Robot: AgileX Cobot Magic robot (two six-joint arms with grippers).
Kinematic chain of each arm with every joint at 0, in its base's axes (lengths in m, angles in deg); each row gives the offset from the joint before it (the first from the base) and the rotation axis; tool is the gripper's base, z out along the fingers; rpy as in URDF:
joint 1: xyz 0 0 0.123 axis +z
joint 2: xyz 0 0 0 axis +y
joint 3: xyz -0.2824 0 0.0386 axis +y
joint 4: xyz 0.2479 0 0.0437 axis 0.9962 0 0.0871
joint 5: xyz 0 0 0 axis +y
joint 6: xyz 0.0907 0 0.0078 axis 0.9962 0 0.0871
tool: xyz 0 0 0 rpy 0 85 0
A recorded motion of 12 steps. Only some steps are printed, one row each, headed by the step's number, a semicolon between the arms.
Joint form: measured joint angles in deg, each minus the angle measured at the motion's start. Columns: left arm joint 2, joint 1, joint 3, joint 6, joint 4, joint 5; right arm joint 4, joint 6, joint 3, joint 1, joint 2, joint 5.
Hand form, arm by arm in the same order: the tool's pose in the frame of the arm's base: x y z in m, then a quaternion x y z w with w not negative. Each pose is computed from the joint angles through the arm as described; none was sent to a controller.
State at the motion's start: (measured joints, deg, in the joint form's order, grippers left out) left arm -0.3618 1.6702 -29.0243 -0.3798 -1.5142 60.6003; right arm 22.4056 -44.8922 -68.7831 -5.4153 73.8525 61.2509
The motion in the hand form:
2: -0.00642 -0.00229 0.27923 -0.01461 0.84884 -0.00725 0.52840; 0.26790 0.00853 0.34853 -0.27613 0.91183 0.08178 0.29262
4: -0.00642 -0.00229 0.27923 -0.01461 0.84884 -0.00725 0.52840; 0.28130 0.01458 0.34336 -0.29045 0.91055 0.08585 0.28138
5: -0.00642 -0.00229 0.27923 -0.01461 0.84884 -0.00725 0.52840; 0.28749 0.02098 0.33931 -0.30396 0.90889 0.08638 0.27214
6: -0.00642 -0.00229 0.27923 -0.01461 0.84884 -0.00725 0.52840; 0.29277 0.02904 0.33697 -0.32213 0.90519 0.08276 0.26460
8: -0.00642 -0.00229 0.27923 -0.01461 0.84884 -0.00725 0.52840; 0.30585 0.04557 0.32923 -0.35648 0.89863 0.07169 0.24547
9: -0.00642 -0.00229 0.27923 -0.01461 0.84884 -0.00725 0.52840; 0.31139 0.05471 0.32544 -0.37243 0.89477 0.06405 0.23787
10: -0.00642 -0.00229 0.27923 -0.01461 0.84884 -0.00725 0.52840; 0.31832 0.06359 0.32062 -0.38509 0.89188 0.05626 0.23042
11: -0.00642 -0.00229 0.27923 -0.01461 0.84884 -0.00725 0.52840; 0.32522 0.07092 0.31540 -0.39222 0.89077 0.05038 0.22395
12: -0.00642 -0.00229 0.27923 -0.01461 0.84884 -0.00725 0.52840; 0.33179 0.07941 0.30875 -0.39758 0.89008 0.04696 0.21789
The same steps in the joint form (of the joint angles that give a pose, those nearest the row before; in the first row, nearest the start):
2: 0.00 0.00 0.00 0.00 0.00 0.00; 1.26 -0.23 -1.70 0.36 2.97 0.18
4: 0.00 0.00 0.00 0.00 0.00 0.00; 0.88 -0.46 -3.56 1.93 6.00 0.19
5: 0.00 0.00 0.00 0.00 0.00 0.00; 0.18 -0.46 -4.33 3.47 7.54 0.19
6: 0.00 0.00 0.00 0.00 0.00 0.00; -1.00 -0.46 -5.31 5.38 8.86 0.19
8: 0.00 0.00 0.00 0.00 0.00 0.00; -3.97 -0.06 -7.56 9.20 12.25 0.06
9: 0.00 0.00 0.00 0.00 0.00 0.00; -5.65 0.42 -8.54 11.21 13.76 -0.25
10: 0.00 0.00 0.00 0.00 0.00 0.00; -7.34 1.13 -9.68 13.07 15.59 -0.70
11: 0.00 0.00 0.00 0.00 0.00 0.00; -8.70 2.02 -10.73 14.50 17.39 -1.18
12: 0.00 0.00 0.00 0.00 0.00 0.00; -9.78 3.08 -11.55 16.00 19.24 -1.90

